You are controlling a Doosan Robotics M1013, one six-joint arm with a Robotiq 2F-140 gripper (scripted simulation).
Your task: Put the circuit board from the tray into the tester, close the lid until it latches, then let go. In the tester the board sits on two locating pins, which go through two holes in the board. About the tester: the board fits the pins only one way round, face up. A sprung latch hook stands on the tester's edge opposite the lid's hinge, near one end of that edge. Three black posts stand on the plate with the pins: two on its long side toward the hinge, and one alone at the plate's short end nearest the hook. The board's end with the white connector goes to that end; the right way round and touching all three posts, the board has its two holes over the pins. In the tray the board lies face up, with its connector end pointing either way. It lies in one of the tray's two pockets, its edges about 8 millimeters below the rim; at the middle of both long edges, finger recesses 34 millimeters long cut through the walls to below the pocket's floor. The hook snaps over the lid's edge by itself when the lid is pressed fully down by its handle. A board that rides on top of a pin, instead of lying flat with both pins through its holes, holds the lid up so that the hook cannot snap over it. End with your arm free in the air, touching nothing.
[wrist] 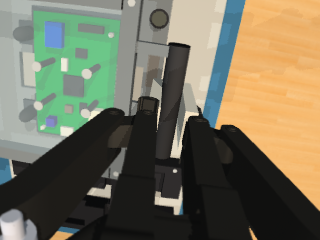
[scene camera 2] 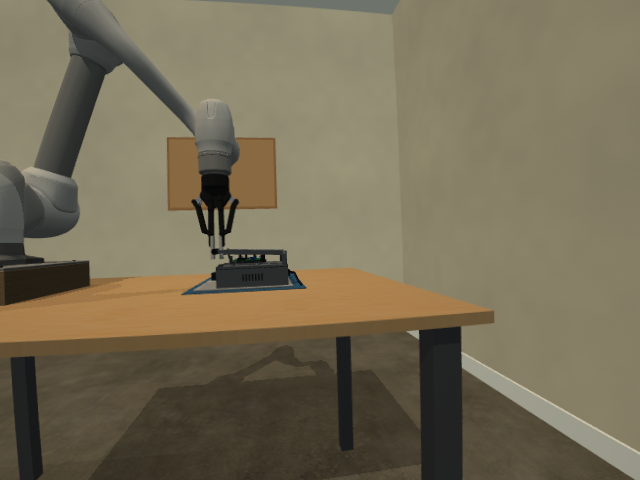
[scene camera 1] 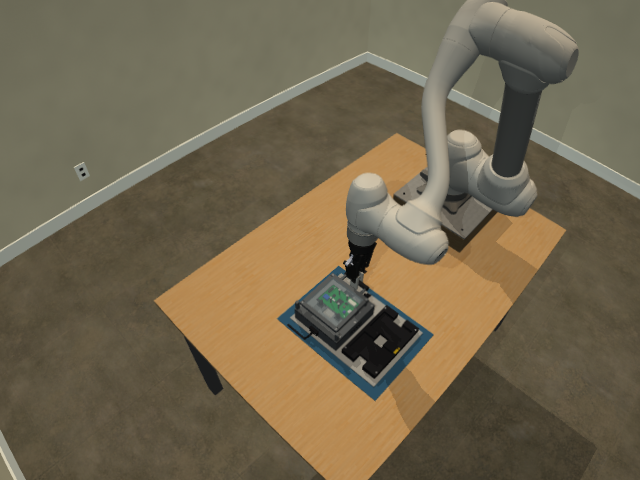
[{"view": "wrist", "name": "my gripper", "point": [169, 95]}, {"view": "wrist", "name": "tester lid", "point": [68, 68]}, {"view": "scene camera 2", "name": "my gripper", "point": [217, 259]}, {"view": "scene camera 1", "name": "my gripper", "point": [356, 285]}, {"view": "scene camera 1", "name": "tester lid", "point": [334, 302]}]
